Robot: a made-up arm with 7 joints. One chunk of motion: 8 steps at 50 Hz.
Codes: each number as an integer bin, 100 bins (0 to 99) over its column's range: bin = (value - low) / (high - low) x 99, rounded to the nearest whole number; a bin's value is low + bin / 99 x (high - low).
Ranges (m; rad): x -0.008..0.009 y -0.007..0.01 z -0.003..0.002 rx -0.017..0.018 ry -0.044..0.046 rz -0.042..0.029
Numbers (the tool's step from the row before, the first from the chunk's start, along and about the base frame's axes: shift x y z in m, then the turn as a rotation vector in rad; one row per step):
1: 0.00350 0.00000 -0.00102 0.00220 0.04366 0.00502
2: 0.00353 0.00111 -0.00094 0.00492 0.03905 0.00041
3: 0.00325 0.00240 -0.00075 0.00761 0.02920 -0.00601
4: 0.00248 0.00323 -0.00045 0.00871 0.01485 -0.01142
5: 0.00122 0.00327 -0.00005 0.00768 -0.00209 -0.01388
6: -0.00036 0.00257 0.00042 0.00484 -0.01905 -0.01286
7: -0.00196 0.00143 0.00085 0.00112 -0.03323 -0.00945
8: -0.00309 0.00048 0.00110 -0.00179 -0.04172 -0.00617
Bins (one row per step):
1: 67 41 39 54 96 66
2: 67 47 41 62 91 59
3: 66 55 45 70 81 50
4: 61 60 50 73 65 43
5: 54 60 58 70 46 39
6: 44 56 68 62 27 41
7: 35 49 76 51 12 45
8: 29 44 81 43 3 50

